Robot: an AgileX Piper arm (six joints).
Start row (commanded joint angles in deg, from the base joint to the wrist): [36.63 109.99 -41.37 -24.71 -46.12 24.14]
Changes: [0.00 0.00 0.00 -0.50 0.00 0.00]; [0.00 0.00 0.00 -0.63 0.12 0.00]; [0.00 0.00 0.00 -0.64 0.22 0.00]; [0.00 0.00 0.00 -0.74 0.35 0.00]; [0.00 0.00 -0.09 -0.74 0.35 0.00]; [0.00 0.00 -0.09 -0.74 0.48 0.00]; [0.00 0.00 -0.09 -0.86 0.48 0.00]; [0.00 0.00 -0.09 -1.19 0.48 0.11]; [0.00 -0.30 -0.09 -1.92 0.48 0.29]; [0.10 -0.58 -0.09 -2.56 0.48 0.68]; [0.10 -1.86 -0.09 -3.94 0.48 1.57]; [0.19 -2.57 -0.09 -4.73 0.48 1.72]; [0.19 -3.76 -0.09 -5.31 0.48 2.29]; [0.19 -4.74 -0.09 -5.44 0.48 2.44]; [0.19 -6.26 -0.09 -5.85 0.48 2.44]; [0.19 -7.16 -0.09 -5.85 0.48 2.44]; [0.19 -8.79 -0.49 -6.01 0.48 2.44]
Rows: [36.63 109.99 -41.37 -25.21 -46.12 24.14]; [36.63 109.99 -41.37 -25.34 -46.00 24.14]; [36.63 109.99 -41.37 -25.35 -45.90 24.14]; [36.63 109.99 -41.37 -25.45 -45.77 24.14]; [36.63 109.99 -41.46 -25.45 -45.77 24.14]; [36.63 109.99 -41.46 -25.45 -45.64 24.14]; [36.63 109.99 -41.46 -25.57 -45.64 24.14]; [36.63 109.99 -41.46 -25.90 -45.64 24.25]; [36.63 109.69 -41.46 -26.63 -45.64 24.43]; [36.73 109.41 -41.46 -27.27 -45.64 24.82]; [36.73 108.13 -41.46 -28.65 -45.64 25.71]; [36.82 107.42 -41.46 -29.44 -45.64 25.86]; [36.82 106.23 -41.46 -30.02 -45.64 26.43]; [36.82 105.25 -41.46 -30.15 -45.64 26.58]; [36.82 103.73 -41.46 -30.56 -45.64 26.58]; [36.82 102.83 -41.46 -30.56 -45.64 26.58]; [36.82 101.20 -41.86 -30.72 -45.64 26.58]
